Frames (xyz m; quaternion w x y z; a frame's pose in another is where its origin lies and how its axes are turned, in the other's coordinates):
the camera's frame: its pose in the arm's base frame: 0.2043 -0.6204 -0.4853 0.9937 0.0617 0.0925 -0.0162
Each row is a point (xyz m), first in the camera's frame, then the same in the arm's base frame.
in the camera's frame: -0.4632 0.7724 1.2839
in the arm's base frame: 0.0164 -0.0059 0.9453
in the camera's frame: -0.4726 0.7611 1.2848
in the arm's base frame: 0.0068 -0.0171 0.9466
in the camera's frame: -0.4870 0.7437 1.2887
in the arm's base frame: -0.0074 -0.0345 0.9510
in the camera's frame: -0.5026 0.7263 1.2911
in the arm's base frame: -0.0230 -0.0517 0.9542
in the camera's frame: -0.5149 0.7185 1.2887
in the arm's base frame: -0.0359 -0.0589 0.9532
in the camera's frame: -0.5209 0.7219 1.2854
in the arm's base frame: -0.0422 -0.0550 0.9515
